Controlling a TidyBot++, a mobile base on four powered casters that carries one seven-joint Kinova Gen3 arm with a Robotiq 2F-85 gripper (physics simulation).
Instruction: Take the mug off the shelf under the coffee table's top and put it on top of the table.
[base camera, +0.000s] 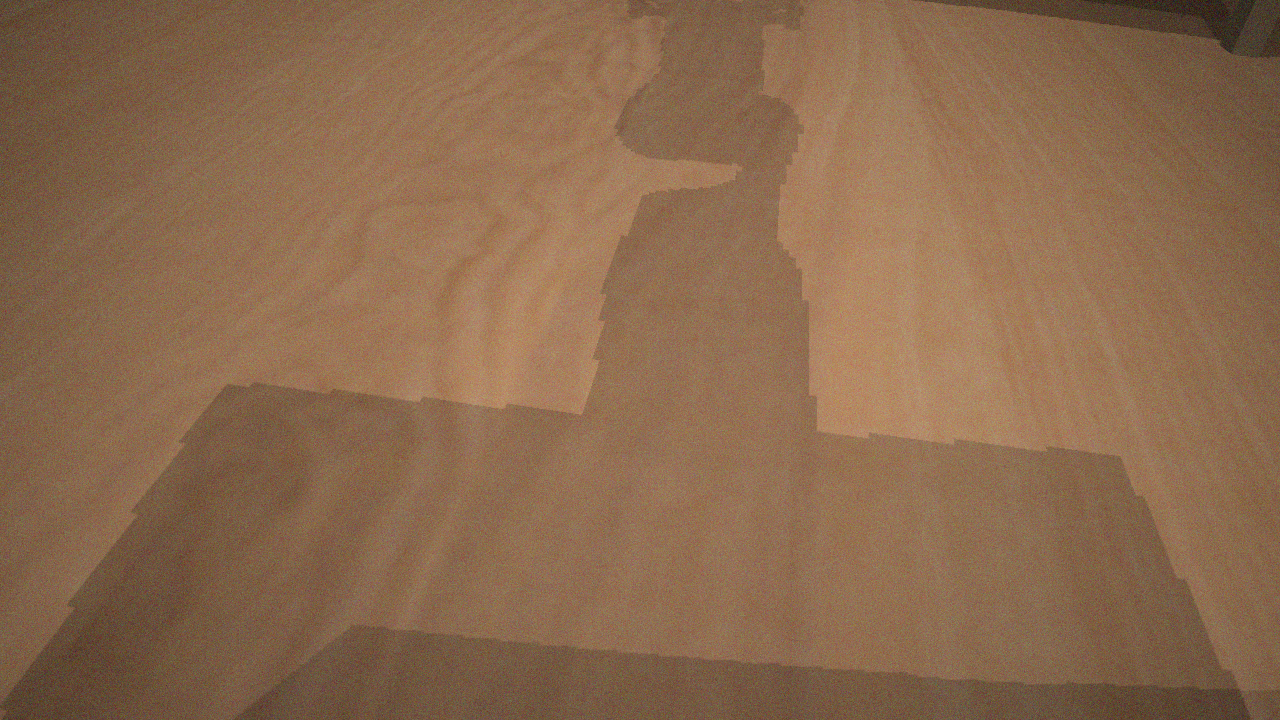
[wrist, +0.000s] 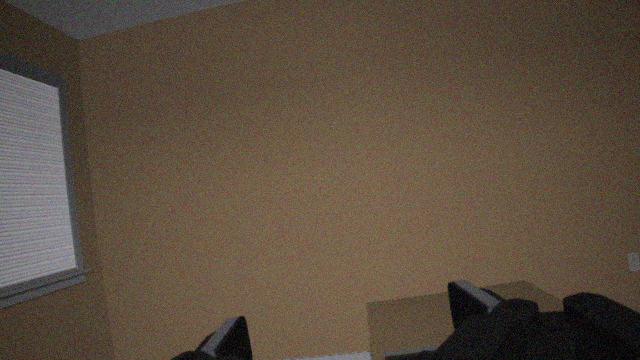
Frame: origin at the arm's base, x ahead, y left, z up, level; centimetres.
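Seen in the pictures: gripper, between the fingertips: (wrist: 349, 323).
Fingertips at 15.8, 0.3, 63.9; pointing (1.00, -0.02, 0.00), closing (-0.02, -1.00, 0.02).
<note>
A point is followed by its place in that frame, as x, y, z.
My gripper (wrist: 349, 323) @(15.8, 0.3, 63.9) is open, its two dark fingertips wide apart at the bottom of the wrist view, with the wall behind them and no object between them. The mug does not show in either view. The coffee table and its shelf cannot be made out in either view; a grey leg-like post (base camera: 1253, 31) @(148.1, -97.1, -35.5) at the top right corner of the base camera view belongs to some piece of furniture that I cannot name.
The wooden floor (base camera: 939, 268) @(69.1, -24.3, -39.7) carries the robot's shadow. In the wrist view, a window with a white blind (wrist: 35, 185) @(197.9, 163.1, 97.6) is at the left, an orange-brown wall (wrist: 300, 150) @(231.4, 10.6, 98.8) is ahead, and a wall outlet (wrist: 634, 261) @(212.6, -183.1, 0.7) is at the right edge.
</note>
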